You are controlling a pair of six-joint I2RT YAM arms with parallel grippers.
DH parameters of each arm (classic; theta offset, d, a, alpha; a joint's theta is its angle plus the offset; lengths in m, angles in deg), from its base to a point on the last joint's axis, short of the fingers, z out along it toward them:
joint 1: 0 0.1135 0.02 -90
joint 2: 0 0 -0.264 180
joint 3: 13.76 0 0.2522 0
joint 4: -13.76 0 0.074 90
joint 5: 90 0 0 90
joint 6: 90 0.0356 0 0
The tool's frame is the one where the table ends.
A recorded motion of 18 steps. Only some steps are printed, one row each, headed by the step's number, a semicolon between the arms.
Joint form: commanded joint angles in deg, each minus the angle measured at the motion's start. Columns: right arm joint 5, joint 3, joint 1, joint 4, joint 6, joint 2; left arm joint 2, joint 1, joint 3, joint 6, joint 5, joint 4.
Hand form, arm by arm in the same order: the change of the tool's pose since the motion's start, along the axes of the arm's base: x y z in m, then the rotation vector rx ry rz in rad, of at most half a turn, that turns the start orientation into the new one. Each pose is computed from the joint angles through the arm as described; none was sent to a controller.
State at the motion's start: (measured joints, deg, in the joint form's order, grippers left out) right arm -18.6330 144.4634 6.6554 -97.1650 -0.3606 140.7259; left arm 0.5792 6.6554 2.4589 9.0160 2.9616 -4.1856
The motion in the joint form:
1: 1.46 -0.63 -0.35 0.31 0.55 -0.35; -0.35 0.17 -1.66 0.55 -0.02 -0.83
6: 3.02 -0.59 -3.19 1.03 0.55 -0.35; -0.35 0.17 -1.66 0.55 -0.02 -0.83
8: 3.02 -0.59 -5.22 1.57 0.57 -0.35; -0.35 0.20 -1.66 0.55 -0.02 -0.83
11: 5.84 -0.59 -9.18 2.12 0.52 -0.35; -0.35 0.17 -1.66 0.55 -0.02 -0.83
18: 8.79 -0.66 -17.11 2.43 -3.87 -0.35; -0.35 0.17 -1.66 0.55 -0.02 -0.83
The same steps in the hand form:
1: -0.0001 -0.0037 -0.0002 -0.0261 -0.0005 -0.0137; 0.0012 0.0005 -0.0113 0.0052 0.0377 0.0028
6: 0.0037 -0.0271 -0.0004 -0.0520 -0.0156 -0.0620; 0.0012 0.0005 -0.0113 0.0052 0.0377 0.0028
8: 0.0058 -0.0433 -0.0004 -0.0516 -0.0240 -0.0980; 0.0012 0.0005 -0.0113 0.0052 0.0377 0.0033
11: 0.0071 -0.0769 -0.0009 -0.1012 -0.0340 -0.1644; 0.0012 0.0005 -0.0113 0.0052 0.0377 0.0028
18: 0.0012 -0.1422 -0.0016 -0.1525 -0.0486 -0.2262; 0.0012 0.0005 -0.0113 0.0052 0.0377 0.0028

